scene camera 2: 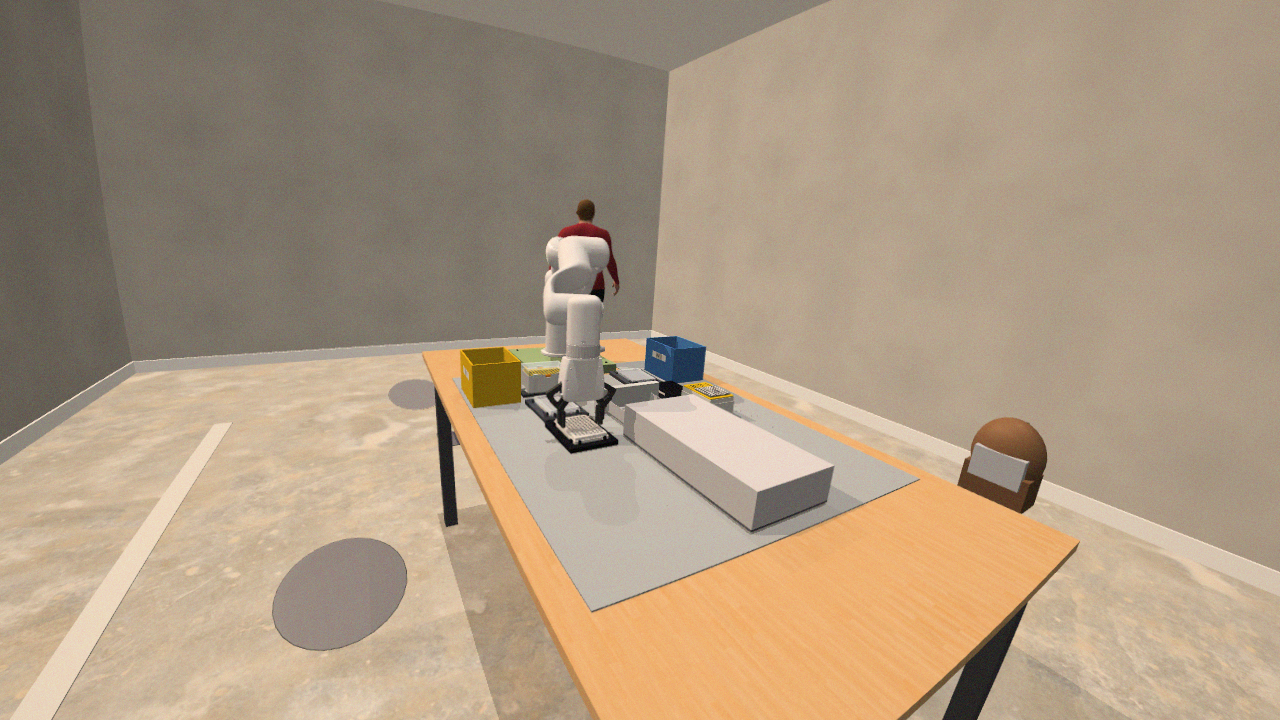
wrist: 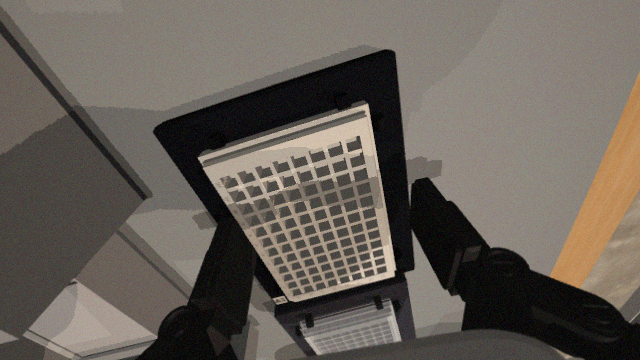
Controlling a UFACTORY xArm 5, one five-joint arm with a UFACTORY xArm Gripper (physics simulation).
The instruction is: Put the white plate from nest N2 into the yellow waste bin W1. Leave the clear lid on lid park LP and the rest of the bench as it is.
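Places are measured from the arm's base along level axes (x ahead, y left, z up), in centimetres.
Pixels of known places: gripper, fingertip midpoint: (scene camera 2: 580, 424) (wrist: 326, 219); arm's base at its link origin: (scene camera 2: 558, 353).
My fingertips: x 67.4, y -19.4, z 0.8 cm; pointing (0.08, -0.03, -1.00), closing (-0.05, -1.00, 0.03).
Ahead of a thing's pixels: the offset from my fingertips to its middle.
The white plate {dx -1.9, dy +0.8, dz -1.8 cm} (scene camera 2: 585, 428) (wrist: 310, 210) sits in the black nest N2 {dx -1.9, dy +0.8, dz -2.6 cm} (scene camera 2: 592, 445) (wrist: 280, 102), its well grid facing up. My gripper (scene camera 2: 580, 419) (wrist: 326, 219) is open and empty, pointing down over the plate, one finger toward each long side. The exact fingertip height is hard to tell. The yellow waste bin W1 {dx -37.6, dy -12.7, dz +2.3 cm} (scene camera 2: 490, 380) stands at the far left of the bench, open at the top. A clear gridded piece {dx -19.5, dy +1.1, dz -1.8 cm} (wrist: 350, 332) lies in the dark holder next to N2; I cannot tell whether it is the lid on LP.
A long pale box (scene camera 2: 725, 452) (wrist: 50, 200) lies right of N2 in the scene view. A blue bin {dx -38.0, dy +51.9, dz +2.3 cm} (scene camera 2: 675, 360) and a yellow rack {dx -2.0, dy +38.7, dz +0.7 cm} (scene camera 2: 709, 390) stand at the far right. A person in red (scene camera 2: 611, 259) stands behind the arm.
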